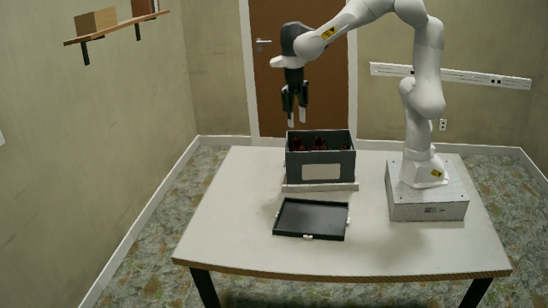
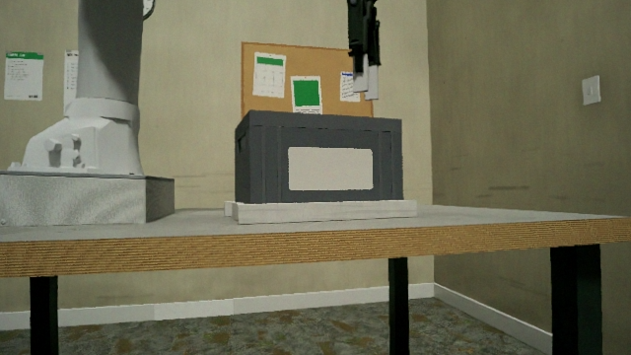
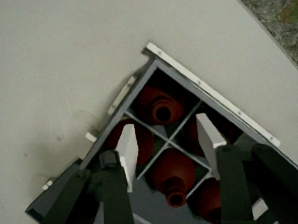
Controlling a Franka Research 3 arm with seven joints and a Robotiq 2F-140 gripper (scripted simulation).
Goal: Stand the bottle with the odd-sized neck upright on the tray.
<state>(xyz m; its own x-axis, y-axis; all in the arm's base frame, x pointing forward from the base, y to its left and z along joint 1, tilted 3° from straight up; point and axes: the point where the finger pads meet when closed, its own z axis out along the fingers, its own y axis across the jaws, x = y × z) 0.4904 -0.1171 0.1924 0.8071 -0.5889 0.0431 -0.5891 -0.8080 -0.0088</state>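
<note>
My hand is 17 cm above the dark grey crate, 10 cm past it and 3 cm to the right of it. From my hand the other things lie so: dark tray (32 cm to the left, 24 cm below, 10 cm behind).
</note>
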